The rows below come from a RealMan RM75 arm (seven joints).
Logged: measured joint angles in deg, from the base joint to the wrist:
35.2, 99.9, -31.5, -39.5, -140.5, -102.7, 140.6
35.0, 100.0, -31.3, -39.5, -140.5, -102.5, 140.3
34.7, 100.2, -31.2, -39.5, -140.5, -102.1, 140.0
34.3, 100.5, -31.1, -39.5, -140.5, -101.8, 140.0
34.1, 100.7, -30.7, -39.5, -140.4, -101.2, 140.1
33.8, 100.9, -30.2, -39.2, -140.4, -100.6, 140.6
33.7, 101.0, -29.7, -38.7, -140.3, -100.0, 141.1
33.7, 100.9, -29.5, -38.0, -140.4, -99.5, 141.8
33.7, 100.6, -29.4, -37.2, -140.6, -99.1, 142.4
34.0, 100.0, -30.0, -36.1, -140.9, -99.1, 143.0
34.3, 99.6, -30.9, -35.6, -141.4, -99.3, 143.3
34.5, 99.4, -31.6, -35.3, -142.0, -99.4, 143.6
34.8, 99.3, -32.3, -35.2, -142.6, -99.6, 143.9
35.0, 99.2, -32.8, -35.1, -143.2, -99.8, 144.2
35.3, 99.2, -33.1, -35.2, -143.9, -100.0, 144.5
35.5, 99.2, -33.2, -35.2, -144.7, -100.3, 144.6
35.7, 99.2, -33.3, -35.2, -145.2, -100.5, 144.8
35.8, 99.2, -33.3, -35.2, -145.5, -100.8, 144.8
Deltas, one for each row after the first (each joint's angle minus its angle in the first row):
-0.2, 0.1, 0.2, 0.0, 0.0, 0.2, -0.3
-0.5, 0.3, 0.3, 0.0, 0.0, 0.6, -0.6
-0.9, 0.6, 0.4, 0.0, 0.0, 0.9, -0.6
-1.1, 0.8, 0.8, 0.0, 0.1, 1.5, -0.5
-1.4, 1.0, 1.3, 0.3, 0.1, 2.1, 0.0
-1.5, 1.1, 1.8, 0.8, 0.2, 2.7, 0.5
-1.5, 1.0, 2.0, 1.5, 0.1, 3.2, 1.2
-1.5, 0.7, 2.1, 2.3, -0.1, 3.6, 1.8
-1.2, 0.1, 1.5, 3.4, -0.4, 3.6, 2.4
-0.9, -0.3, 0.6, 3.9, -0.9, 3.4, 2.7
-0.7, -0.5, -0.1, 4.2, -1.5, 3.3, 3.0
-0.4, -0.6, -0.8, 4.3, -2.1, 3.1, 3.3
-0.2, -0.7, -1.3, 4.4, -2.7, 2.9, 3.6
0.1, -0.7, -1.6, 4.3, -3.4, 2.7, 3.9
0.3, -0.7, -1.7, 4.3, -4.2, 2.4, 4.0
0.5, -0.7, -1.8, 4.3, -4.7, 2.2, 4.2
0.6, -0.7, -1.8, 4.3, -5.0, 1.9, 4.2

